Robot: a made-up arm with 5 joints. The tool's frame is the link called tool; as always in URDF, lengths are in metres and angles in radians. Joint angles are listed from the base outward. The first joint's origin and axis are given. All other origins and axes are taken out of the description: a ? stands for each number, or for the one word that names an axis. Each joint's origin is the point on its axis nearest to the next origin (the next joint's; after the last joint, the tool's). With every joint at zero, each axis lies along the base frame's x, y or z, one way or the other. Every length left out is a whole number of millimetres.
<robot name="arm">
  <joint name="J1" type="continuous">
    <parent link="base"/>
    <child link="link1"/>
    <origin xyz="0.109 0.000 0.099"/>
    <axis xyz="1 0 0"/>
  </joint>
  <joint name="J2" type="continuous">
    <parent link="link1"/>
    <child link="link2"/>
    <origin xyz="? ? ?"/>
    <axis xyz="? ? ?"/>
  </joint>
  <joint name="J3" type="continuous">
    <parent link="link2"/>
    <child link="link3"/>
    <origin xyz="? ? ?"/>
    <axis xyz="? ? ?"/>
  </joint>
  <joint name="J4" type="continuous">
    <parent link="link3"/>
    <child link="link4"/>
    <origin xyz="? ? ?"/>
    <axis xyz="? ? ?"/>
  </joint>
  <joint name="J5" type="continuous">
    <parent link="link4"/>
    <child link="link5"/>
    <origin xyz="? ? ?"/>
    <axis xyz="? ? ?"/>
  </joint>
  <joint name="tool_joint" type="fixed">
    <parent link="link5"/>
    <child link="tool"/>
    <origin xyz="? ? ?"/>
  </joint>
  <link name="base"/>
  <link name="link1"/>
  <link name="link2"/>
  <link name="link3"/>
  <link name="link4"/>
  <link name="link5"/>
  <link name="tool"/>
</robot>
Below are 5 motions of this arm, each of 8 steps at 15 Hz.
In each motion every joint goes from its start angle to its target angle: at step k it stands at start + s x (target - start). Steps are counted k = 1, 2, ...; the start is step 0. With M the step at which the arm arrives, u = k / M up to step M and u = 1 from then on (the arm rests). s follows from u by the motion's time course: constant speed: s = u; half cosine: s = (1 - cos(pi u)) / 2; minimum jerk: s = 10 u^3 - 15 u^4 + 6 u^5.
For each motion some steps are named. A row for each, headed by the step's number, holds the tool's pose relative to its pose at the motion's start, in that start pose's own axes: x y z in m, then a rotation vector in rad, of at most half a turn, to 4 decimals.
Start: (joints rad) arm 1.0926 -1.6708 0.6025 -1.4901 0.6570
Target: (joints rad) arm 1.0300 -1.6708 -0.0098 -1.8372 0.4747
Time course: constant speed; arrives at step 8
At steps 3, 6, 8:
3: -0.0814 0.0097 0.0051 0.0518 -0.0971 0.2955
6: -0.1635 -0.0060 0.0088 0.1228 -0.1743 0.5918
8: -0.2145 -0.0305 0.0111 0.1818 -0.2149 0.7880

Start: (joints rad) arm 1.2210 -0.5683 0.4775 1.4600 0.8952
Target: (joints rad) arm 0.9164 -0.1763 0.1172 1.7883 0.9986
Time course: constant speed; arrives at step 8
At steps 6, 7, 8:
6: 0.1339 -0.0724 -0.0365 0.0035 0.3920 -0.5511
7: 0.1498 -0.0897 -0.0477 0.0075 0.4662 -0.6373
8: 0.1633 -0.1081 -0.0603 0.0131 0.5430 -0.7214

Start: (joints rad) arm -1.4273 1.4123 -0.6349 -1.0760 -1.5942
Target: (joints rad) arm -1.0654 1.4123 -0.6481 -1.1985 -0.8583
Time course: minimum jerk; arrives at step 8
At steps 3, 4, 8:
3: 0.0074 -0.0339 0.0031 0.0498 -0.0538 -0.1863
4: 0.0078 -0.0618 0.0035 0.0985 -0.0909 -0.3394
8: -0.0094 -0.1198 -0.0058 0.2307 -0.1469 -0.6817

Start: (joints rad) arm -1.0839 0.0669 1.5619 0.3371 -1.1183
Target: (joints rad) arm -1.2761 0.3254 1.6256 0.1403 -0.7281
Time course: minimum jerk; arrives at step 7
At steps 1, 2, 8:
1: 0.0001 0.0011 -0.0006 -0.0108 -0.0021 -0.0098
2: 0.0004 0.0073 -0.0034 -0.0669 -0.0143 -0.0602
8: -0.0103 0.0651 -0.0198 -0.4443 -0.1681 -0.3703

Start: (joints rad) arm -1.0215 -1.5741 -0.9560 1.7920 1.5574
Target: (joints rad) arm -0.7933 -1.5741 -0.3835 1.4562 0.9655
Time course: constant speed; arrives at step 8
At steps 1, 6, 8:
1: 0.0106 0.0002 -0.0059 0.0596 0.0050 0.1485
6: 0.0361 -0.0221 -0.0259 0.3917 -0.0142 0.8776
8: 0.0418 -0.0487 -0.0337 0.5412 -0.0477 1.1595

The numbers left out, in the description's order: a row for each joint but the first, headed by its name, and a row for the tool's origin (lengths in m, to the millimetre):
J2: xyz 0.000 0.028 0.110, axis 0 0 -1
J3: xyz 0.289 -0.063 0.000, axis 1 0 0
J4: xyz 0.000 0.218 0.086, axis 0 1 0
J5: xyz -0.066 0.000 0.185, axis 0 0 -1
tool: xyz 0.215 0.051 0.000

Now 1 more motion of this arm.
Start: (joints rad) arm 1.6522 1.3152 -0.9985 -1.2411 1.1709
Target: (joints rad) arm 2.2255 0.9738 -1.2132 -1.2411 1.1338
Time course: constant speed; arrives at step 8
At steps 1, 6, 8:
1: -0.0101 0.0057 -0.0069 0.0288 0.0686 0.0377
6: -0.0572 0.0260 -0.0209 0.2102 0.3957 0.1767
8: -0.0716 0.0306 -0.0190 0.2972 0.5170 0.2067

